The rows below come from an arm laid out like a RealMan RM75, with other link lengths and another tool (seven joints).
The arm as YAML. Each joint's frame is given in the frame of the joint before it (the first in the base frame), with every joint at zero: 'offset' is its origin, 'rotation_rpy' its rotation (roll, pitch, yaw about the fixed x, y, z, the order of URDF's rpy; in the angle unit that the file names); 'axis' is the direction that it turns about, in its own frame. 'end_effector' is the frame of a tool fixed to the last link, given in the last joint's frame.
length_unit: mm
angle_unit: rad
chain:
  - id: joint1
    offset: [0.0, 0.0, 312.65]
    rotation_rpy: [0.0, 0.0, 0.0]
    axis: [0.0, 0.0, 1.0]
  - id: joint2
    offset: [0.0, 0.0, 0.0]
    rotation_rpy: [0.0, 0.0, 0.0]
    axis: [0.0, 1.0, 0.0]
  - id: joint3
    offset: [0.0, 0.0, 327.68]
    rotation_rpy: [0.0, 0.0, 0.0]
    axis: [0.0, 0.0, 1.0]
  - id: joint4
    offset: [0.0, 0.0, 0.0]
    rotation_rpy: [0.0, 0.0, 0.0]
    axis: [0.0, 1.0, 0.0]
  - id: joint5
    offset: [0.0, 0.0, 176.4]
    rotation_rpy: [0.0, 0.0, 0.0]
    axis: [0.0, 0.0, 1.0]
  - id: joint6
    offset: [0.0, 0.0, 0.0]
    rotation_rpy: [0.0, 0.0, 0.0]
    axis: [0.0, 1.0, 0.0]
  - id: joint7
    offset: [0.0, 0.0, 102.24]
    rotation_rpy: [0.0, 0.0, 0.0]
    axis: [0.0, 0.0, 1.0]
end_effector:
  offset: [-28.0, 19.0, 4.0]
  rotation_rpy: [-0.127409, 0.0, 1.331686]
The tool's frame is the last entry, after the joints.
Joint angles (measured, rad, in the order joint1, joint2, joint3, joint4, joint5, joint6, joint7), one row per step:
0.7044 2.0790 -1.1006 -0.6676 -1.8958 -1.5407 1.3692
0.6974 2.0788 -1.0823 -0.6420 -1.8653 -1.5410 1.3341
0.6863 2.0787 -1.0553 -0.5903 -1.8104 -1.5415 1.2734
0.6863 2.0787 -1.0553 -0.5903 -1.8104 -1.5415 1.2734
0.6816 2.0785 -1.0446 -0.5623 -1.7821 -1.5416 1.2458
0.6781 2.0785 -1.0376 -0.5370 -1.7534 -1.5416 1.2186
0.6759 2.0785 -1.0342 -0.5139 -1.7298 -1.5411 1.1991
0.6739 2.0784 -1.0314 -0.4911 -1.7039 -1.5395 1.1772
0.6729 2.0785 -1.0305 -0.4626 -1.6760 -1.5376 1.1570
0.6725 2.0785 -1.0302 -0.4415 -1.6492 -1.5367 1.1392
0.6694 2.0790 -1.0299 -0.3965 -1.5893 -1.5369 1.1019
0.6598 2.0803 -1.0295 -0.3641 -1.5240 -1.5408 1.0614
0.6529 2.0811 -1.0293 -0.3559 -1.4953 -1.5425 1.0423
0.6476 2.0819 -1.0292 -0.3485 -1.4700 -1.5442 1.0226
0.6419 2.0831 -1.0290 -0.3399 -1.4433 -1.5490 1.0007
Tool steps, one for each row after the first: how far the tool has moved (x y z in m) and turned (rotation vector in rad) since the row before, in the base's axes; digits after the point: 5 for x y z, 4 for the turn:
0.00329 -0.00137 0.00129 0.0176 0.0409 -0.0073
0.00590 -0.00293 0.00109 0.0285 0.0695 -0.0170
0.00000 0.00000 0.00000 0.0000 0.0000 0.0000
0.00280 -0.00148 0.00018 0.0127 0.0334 -0.0115
0.00203 -0.00133 0.00001 0.0132 0.0310 -0.0077
0.00165 -0.00114 -0.00044 0.0076 0.0241 -0.0095
0.00150 -0.00094 -0.00033 0.0113 0.0244 -0.0083
0.00156 -0.00110 -0.00098 0.0072 0.0255 -0.0134
0.00074 -0.00055 -0.00028 0.0099 0.0233 -0.0089
0.00215 -0.00171 -0.00043 0.0223 0.0516 -0.0232
0.00283 -0.00239 0.00113 0.0359 0.0536 -0.0200
0.00162 -0.00127 0.00100 0.0214 0.0217 -0.0069
0.00123 -0.00107 0.00080 0.0210 0.0181 -0.0036
0.00127 -0.00155 0.00080 0.0215 0.0206 -0.0023

